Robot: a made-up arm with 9 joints. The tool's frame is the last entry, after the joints. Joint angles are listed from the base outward.
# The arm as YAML. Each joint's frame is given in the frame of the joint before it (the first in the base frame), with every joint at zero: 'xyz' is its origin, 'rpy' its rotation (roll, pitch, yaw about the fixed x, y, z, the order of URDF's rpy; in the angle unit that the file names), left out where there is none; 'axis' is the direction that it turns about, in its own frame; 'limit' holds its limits. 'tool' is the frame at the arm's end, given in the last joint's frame.
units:
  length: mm
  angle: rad
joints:
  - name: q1
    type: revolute
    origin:
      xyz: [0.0, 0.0, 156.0]
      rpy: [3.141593, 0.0, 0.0]
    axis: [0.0, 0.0, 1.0]
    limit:
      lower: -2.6
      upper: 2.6
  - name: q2
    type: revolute
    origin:
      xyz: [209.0, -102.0, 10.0]
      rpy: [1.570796, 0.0, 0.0]
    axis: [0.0, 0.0, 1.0]
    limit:
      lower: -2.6
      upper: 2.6
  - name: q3
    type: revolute
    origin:
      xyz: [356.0, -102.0, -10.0]
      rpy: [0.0, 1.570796, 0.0]
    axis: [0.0, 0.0, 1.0]
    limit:
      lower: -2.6
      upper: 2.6
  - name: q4
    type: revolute
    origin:
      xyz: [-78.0, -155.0, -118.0]
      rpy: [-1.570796, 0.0, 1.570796]
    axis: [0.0, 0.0, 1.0]
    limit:
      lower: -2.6
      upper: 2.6
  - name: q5
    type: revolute
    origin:
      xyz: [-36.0, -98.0, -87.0]
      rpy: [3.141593, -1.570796, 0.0]
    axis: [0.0, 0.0, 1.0]
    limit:
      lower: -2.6
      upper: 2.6
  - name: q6
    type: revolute
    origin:
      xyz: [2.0, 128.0, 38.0]
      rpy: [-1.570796, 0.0, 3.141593]
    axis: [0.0, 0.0, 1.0]
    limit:
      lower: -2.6
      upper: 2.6
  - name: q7
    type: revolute
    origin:
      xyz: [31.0, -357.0, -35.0]
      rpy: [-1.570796, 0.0, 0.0]
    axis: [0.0, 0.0, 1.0]
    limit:
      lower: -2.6
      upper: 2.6
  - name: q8
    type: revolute
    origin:
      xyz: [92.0, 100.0, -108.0]
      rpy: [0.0, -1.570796, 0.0]
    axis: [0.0, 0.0, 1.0]
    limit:
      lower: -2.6
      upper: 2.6
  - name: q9
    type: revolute
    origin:
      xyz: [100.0, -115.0, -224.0]
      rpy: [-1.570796, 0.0, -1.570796]
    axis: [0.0, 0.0, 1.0]
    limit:
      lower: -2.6
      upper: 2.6
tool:
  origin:
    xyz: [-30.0, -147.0, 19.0]
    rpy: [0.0, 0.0, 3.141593]
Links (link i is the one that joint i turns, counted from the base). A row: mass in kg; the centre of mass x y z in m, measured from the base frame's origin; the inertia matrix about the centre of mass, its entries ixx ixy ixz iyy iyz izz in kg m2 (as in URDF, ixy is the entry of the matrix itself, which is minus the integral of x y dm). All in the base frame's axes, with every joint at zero. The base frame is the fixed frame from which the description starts. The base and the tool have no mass.
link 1: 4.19; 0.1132 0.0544 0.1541; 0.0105 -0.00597 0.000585 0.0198 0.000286 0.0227
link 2: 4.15; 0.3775 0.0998 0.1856; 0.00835 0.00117 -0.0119 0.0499 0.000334 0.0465
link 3: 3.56; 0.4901 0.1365 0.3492; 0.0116 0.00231 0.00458 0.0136 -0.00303 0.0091
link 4: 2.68; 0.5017 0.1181 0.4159; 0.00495 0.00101 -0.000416 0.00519 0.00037 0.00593
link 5: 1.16; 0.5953 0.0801 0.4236; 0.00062 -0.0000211 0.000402 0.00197 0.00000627 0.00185
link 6: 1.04; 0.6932 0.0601 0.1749; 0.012 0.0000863 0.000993 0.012 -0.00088 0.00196
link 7: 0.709; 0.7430 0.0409 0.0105; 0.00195 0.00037 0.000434 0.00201 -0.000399 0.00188
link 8: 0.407; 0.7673 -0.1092 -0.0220; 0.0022 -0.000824 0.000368 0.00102 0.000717 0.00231
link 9: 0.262; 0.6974 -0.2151 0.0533; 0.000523 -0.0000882 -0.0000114 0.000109 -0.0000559 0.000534
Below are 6 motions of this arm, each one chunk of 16 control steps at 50 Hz.
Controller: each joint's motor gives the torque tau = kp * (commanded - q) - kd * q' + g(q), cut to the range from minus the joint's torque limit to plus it. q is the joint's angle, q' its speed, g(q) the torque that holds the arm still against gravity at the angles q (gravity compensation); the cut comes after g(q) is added. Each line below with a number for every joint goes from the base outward.
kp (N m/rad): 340 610 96 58 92 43 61 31 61
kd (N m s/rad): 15 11 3.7 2.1 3.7 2.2 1.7 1.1 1.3
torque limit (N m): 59 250 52 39 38 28 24 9.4 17
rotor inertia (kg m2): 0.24 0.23 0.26 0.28 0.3 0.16 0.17 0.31 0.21
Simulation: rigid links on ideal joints. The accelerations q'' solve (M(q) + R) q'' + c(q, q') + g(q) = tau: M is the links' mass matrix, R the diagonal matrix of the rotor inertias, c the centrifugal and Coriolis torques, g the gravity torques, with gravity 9.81 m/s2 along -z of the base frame. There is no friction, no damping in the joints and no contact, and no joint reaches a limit. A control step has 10 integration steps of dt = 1/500 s. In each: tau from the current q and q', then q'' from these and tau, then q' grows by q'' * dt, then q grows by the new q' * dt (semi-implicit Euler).
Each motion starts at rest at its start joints. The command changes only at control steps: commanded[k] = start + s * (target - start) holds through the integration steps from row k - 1 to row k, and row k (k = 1, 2, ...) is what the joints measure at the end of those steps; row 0 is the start. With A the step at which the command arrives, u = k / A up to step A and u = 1 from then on. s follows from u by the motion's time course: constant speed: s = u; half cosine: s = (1 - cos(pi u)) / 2; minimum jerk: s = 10 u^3 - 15 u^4 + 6 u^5; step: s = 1 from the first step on.
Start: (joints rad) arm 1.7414 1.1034 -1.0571 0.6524 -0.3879 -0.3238 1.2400 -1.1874 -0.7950
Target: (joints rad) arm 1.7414 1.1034 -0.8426 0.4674 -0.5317 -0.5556 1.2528 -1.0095 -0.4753
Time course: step
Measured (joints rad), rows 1 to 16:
1: 1.7413 1.1041 -1.0513 0.6486 -0.3931 -0.3232 1.2374 -1.1835 -0.7773
2: 1.7410 1.1057 -1.0366 0.6385 -0.4061 -0.3232 1.2314 -1.1731 -0.7293
3: 1.7406 1.1076 -1.0154 0.6229 -0.4246 -0.3259 1.2241 -1.1571 -0.6593
4: 1.7402 1.1092 -0.9900 0.6028 -0.4462 -0.3331 1.2174 -1.1366 -0.5773
5: 1.7399 1.1101 -0.9624 0.5791 -0.4687 -0.3461 1.2129 -1.1126 -0.4936
6: 1.7397 1.1103 -0.9342 0.5528 -0.4904 -0.3654 1.2117 -1.0866 -0.4177
7: 1.7396 1.1097 -0.9069 0.5250 -0.5098 -0.3908 1.2142 -1.0596 -0.3567
8: 1.7396 1.1085 -0.8810 0.4968 -0.5261 -0.4215 1.2202 -1.0329 -0.3157
9: 1.7398 1.1069 -0.8573 0.4693 -0.5387 -0.4563 1.2292 -1.0074 -0.2967
10: 1.7401 1.1050 -0.8360 0.4437 -0.5476 -0.4937 1.2402 -0.9841 -0.2994
11: 1.7404 1.1030 -0.8172 0.4207 -0.5531 -0.5321 1.2522 -0.9635 -0.3209
12: 1.7407 1.1011 -0.8010 0.4012 -0.5557 -0.5699 1.2641 -0.9463 -0.3567
13: 1.7410 1.0993 -0.7872 0.3857 -0.5559 -0.6059 1.2749 -0.9327 -0.4013
14: 1.7413 1.0977 -0.7757 0.3743 -0.5546 -0.6387 1.2839 -0.9230 -0.4490
15: 1.7416 1.0965 -0.7666 0.3671 -0.5522 -0.6675 1.2906 -0.9171 -0.4941
16: 1.7419 1.0955 -0.7596 0.3639 -0.5493 -0.6915 1.2947 -0.9151 -0.5321

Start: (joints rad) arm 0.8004 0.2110 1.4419 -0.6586 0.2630 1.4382 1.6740 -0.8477 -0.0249
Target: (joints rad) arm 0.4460 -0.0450 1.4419 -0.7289 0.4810 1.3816 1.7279 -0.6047 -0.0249
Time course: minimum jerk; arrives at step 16
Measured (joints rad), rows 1 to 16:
1: 0.8004 0.2109 1.4419 -0.6586 0.2630 1.4382 1.6740 -0.8477 -0.0249
2: 0.8002 0.2104 1.4423 -0.6588 0.2632 1.4386 1.6740 -0.8476 -0.0249
3: 0.7997 0.2085 1.4434 -0.6596 0.2641 1.4399 1.6739 -0.8473 -0.0249
4: 0.7981 0.2038 1.4461 -0.6615 0.2662 1.4430 1.6737 -0.8463 -0.0248
5: 0.7950 0.1946 1.4509 -0.6654 0.2707 1.4487 1.6735 -0.8443 -0.0247
6: 0.7893 0.1796 1.4580 -0.6720 0.2782 1.4575 1.6734 -0.8407 -0.0245
7: 0.7803 0.1581 1.4669 -0.6821 0.2896 1.4691 1.6736 -0.8348 -0.0242
8: 0.7672 0.1303 1.4761 -0.6958 0.3051 1.4829 1.6744 -0.8260 -0.0238
9: 0.7493 0.0974 1.4839 -0.7130 0.3245 1.4973 1.6761 -0.8138 -0.0234
10: 0.7262 0.0616 1.4880 -0.7329 0.3472 1.5104 1.6790 -0.7977 -0.0230
11: 0.6978 0.0253 1.4866 -0.7541 0.3719 1.5203 1.6833 -0.7778 -0.0227
12: 0.6643 -0.0084 1.4784 -0.7749 0.3974 1.5252 1.6891 -0.7542 -0.0225
13: 0.6266 -0.0370 1.4631 -0.7935 0.4222 1.5237 1.6961 -0.7272 -0.0224
14: 0.5859 -0.0586 1.4415 -0.8081 0.4449 1.5152 1.7042 -0.6976 -0.0226
15: 0.5439 -0.0721 1.4153 -0.8173 0.4643 1.5000 1.7128 -0.6665 -0.0229
16: 0.5023 -0.0778 1.3869 -0.8203 0.4794 1.4791 1.7213 -0.6348 -0.0234

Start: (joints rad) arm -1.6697 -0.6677 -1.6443 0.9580 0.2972 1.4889 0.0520 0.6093 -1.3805
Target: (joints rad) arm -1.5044 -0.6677 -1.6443 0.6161 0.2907 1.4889 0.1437 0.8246 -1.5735
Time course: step
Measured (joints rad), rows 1 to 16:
1: -1.6637 -0.6699 -1.6430 0.9445 0.2979 1.4877 0.0585 0.6138 -1.3922
2: -1.6483 -0.6749 -1.6396 0.9099 0.2998 1.4841 0.0748 0.6258 -1.4220
3: -1.6260 -0.6806 -1.6347 0.8595 0.3025 1.4782 0.0973 0.6447 -1.4647
4: -1.5995 -0.6854 -1.6289 0.7993 0.3060 1.4703 0.1224 0.6691 -1.5142
5: -1.5712 -0.6878 -1.6231 0.7349 0.3099 1.4611 0.1465 0.6980 -1.5642
6: -1.5435 -0.6874 -1.6180 0.6716 0.3135 1.4515 0.1667 0.7299 -1.6093
7: -1.5180 -0.6842 -1.6146 0.6139 0.3163 1.4427 0.1810 0.7634 -1.6453
8: -1.4961 -0.6788 -1.6134 0.5650 0.3175 1.4357 0.1885 0.7972 -1.6692
9: -1.4784 -0.6720 -1.6150 0.5272 0.3164 1.4313 0.1893 0.8298 -1.6799
10: -1.4653 -0.6650 -1.6194 0.5016 0.3126 1.4300 0.1842 0.8601 -1.6778
11: -1.4566 -0.6585 -1.6264 0.4882 0.3060 1.4323 0.1748 0.8870 -1.6647
12: -1.4519 -0.6532 -1.6357 0.4860 0.2972 1.4383 0.1629 0.9096 -1.6432
13: -1.4507 -0.6496 -1.6464 0.4934 0.2868 1.4480 0.1503 0.9275 -1.6167
14: -1.4524 -0.6476 -1.6577 0.5082 0.2759 1.4611 0.1387 0.9401 -1.5888
15: -1.4564 -0.6472 -1.6686 0.5280 0.2656 1.4771 0.1292 0.9473 -1.5625
16: -1.4620 -0.6480 -1.6782 0.5506 0.2569 1.4950 0.1227 0.9492 -1.5405

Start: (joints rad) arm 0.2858 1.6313 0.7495 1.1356 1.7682 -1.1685 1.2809 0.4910 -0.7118
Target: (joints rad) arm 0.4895 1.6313 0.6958 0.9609 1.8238 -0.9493 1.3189 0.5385 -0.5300
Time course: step
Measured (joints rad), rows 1 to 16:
1: 0.2941 1.6327 0.7434 1.1283 1.7678 -1.1590 1.2840 0.4920 -0.7007
2: 0.3160 1.6358 0.7288 1.1098 1.7680 -1.1352 1.2916 0.4946 -0.6724
3: 0.3472 1.6387 0.7102 1.0833 1.7705 -1.1013 1.3016 0.4988 -0.6319
4: 0.3832 1.6400 0.6920 1.0520 1.7765 -1.0617 1.3121 0.5042 -0.5851
5: 0.4202 1.6389 0.6769 1.0187 1.7862 -1.0206 1.3218 0.5106 -0.5378
6: 0.4552 1.6355 0.6668 0.9861 1.7991 -0.9816 1.3293 0.5177 -0.4952
7: 0.4858 1.6303 0.6620 0.9563 1.8142 -0.9475 1.3341 0.5253 -0.4613
8: 0.5110 1.6244 0.6623 0.9308 1.8300 -0.9204 1.3359 0.5329 -0.4389
9: 0.5302 1.6189 0.6667 0.9107 1.8448 -0.9011 1.3351 0.5403 -0.4289
10: 0.5433 1.6147 0.6741 0.8965 1.8572 -0.8897 1.3320 0.5471 -0.4311
11: 0.5508 1.6127 0.6830 0.8883 1.8661 -0.8856 1.3274 0.5531 -0.4437
12: 0.5532 1.6129 0.6924 0.8857 1.8709 -0.8877 1.3222 0.5581 -0.4642
13: 0.5512 1.6154 0.7014 0.8880 1.8713 -0.8946 1.3170 0.5618 -0.4894
14: 0.5457 1.6195 0.7092 0.8946 1.8677 -0.9049 1.3127 0.5644 -0.5160
15: 0.5376 1.6245 0.7154 0.9043 1.8607 -0.9172 1.3097 0.5657 -0.5411
16: 0.5276 1.6298 0.7198 0.9160 1.8512 -0.9300 1.3082 0.5658 -0.5620

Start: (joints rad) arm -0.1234 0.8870 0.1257 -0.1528 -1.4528 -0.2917 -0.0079 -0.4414 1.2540
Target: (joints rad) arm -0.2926 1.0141 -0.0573 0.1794 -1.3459 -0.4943 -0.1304 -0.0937 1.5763
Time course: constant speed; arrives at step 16
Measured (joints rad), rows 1 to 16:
1: -0.1235 0.8875 0.1257 -0.1527 -1.4524 -0.2918 -0.0083 -0.4409 1.2552
2: -0.1241 0.8891 0.1254 -0.1521 -1.4508 -0.2922 -0.0098 -0.4389 1.2596
3: -0.1252 0.8925 0.1248 -0.1508 -1.4478 -0.2930 -0.0127 -0.4346 1.2685
4: -0.1272 0.8978 0.1235 -0.1484 -1.4429 -0.2942 -0.0174 -0.4276 1.2825
5: -0.1301 0.9050 0.1211 -0.1442 -1.4362 -0.2959 -0.0238 -0.4174 1.3018
6: -0.1340 0.9139 0.1174 -0.1380 -1.4278 -0.2980 -0.0318 -0.4037 1.3259
7: -0.1390 0.9241 0.1119 -0.1292 -1.4180 -0.3006 -0.0410 -0.3865 1.3537
8: -0.1453 0.9350 0.1046 -0.1175 -1.4070 -0.3038 -0.0512 -0.3659 1.3841
9: -0.1529 0.9463 0.0951 -0.1028 -1.3954 -0.3077 -0.0619 -0.3422 1.4156
10: -0.1619 0.9574 0.0835 -0.0849 -1.3836 -0.3124 -0.0728 -0.3157 1.4469
11: -0.1722 0.9680 0.0699 -0.0640 -1.3720 -0.3184 -0.0834 -0.2869 1.4767
12: -0.1838 0.9780 0.0544 -0.0402 -1.3610 -0.3257 -0.0936 -0.2562 1.5043
13: -0.1969 0.9872 0.0374 -0.0139 -1.3509 -0.3346 -0.1031 -0.2241 1.5290
14: -0.2112 0.9957 0.0191 0.0144 -1.3419 -0.3454 -0.1118 -0.1912 1.5507
15: -0.2267 1.0036 0.0000 0.0445 -1.3343 -0.3582 -0.1198 -0.1579 1.5696
16: -0.2433 1.0112 -0.0197 0.0757 -1.3279 -0.3731 -0.1271 -0.1248 1.5861

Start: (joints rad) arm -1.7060 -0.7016 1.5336 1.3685 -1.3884 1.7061 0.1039 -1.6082 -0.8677
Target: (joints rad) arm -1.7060 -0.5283 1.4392 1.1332 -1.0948 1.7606 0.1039 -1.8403 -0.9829
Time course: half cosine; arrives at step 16
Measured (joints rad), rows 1 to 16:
1: -1.7060 -0.7015 1.5336 1.3685 -1.3884 1.7061 0.1040 -1.6082 -0.8678
2: -1.7062 -0.7008 1.5336 1.3683 -1.3883 1.7060 0.1042 -1.6085 -0.8681
3: -1.7065 -0.6989 1.5336 1.3678 -1.3880 1.7058 0.1051 -1.6094 -0.8692
4: -1.7073 -0.6950 1.5336 1.3668 -1.3871 1.7054 0.1067 -1.6113 -0.8715
5: -1.7086 -0.6883 1.5336 1.3647 -1.3852 1.7046 0.1093 -1.6147 -0.8755
6: -1.7104 -0.6786 1.5335 1.3613 -1.3815 1.7034 0.1129 -1.6201 -0.8816
7: -1.7128 -0.6656 1.5333 1.3561 -1.3751 1.7018 0.1173 -1.6282 -0.8900
8: -1.7156 -0.6496 1.5329 1.3487 -1.3654 1.6999 0.1224 -1.6394 -0.9007
9: -1.7187 -0.6312 1.5319 1.3386 -1.3516 1.6978 0.1276 -1.6538 -0.9135
10: -1.7219 -0.6112 1.5301 1.3257 -1.3332 1.6957 0.1323 -1.6718 -0.9279
11: -1.7250 -0.5906 1.5271 1.3098 -1.3099 1.6940 0.1361 -1.6931 -0.9433
12: -1.7279 -0.5704 1.5225 1.2911 -1.2818 1.6928 0.1384 -1.7176 -0.9589
13: -1.7304 -0.5516 1.5158 1.2700 -1.2494 1.6923 0.1389 -1.7448 -0.9739
14: -1.7323 -0.5350 1.5068 1.2470 -1.2134 1.6927 0.1373 -1.7738 -0.9872
15: -1.7335 -0.5211 1.4952 1.2230 -1.1751 1.6938 0.1335 -1.8039 -0.9981
16: -1.7338 -0.5105 1.4813 1.1989 -1.1357 1.6955 0.1276 -1.8337 -1.0060

